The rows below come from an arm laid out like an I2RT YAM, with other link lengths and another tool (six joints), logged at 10 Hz.
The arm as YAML. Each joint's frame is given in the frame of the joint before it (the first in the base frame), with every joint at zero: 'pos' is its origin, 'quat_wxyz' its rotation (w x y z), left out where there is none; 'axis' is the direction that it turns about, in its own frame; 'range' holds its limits. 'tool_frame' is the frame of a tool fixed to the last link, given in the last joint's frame.
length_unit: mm
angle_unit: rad
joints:
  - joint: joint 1
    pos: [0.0, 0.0, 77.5]
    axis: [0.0, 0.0, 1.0]
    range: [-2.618, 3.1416]
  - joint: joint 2
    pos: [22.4, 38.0, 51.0]
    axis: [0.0, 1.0, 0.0]
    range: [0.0, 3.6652]
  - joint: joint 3
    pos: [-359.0, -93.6, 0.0]
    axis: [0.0, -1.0, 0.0]
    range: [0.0, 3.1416]
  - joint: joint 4
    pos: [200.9, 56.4, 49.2]
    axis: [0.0, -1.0, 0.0]
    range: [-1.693, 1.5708]
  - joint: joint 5
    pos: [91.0, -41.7, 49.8]
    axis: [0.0, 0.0, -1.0]
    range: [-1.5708, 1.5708]
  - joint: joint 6
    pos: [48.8, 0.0, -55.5]
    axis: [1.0, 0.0, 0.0]
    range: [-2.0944, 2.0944]
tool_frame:
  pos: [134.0, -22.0, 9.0]
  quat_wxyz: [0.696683, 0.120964, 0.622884, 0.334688]
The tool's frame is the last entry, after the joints.
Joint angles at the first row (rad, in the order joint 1, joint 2, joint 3, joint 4, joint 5, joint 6):
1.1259, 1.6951, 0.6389, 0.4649, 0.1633, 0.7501
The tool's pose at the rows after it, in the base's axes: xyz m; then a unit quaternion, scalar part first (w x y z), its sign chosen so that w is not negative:
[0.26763 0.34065 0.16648 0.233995 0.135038 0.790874 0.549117]
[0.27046 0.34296 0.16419 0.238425 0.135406 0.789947 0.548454]
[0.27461 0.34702 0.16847 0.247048 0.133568 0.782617 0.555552]
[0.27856 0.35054 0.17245 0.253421 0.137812 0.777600 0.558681]
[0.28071 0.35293 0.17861 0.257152 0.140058 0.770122 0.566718]
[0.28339 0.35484 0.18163 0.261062 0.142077 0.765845 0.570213]
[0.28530 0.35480 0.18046 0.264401 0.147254 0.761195 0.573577]
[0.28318 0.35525 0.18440 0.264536 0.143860 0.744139 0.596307]
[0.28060 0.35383 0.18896 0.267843 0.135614 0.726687 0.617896]
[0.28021 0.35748 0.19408 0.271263 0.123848 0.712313 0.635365]
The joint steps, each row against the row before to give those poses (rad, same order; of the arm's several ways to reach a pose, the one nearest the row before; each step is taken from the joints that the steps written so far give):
0.0000, 0.0154, 0.0054, -0.0123, 0.0141, 0.0068
0.0000, 0.0163, 0.0000, 0.0185, 0.0088, -0.0020
0.0000, 0.0084, 0.0011, 0.0323, 0.0110, -0.0072
0.0006, 0.0059, 0.0156, 0.0027, 0.0135, 0.0052
-0.0006, -0.0035, 0.0043, 0.0144, 0.0040, 0.0034
-0.0014, 0.0030, 0.0062, 0.0087, 0.0057, 0.0013
-0.0012, 0.0090, -0.0125, 0.0319, 0.0071, 0.0078
-0.0004, 0.0024, -0.0597, 0.1184, -0.0131, -0.0018
0.0000, 0.0051, -0.0680, 0.1315, -0.0105, -0.0125
0.0000, 0.0172, -0.0365, 0.1038, -0.0120, -0.0196

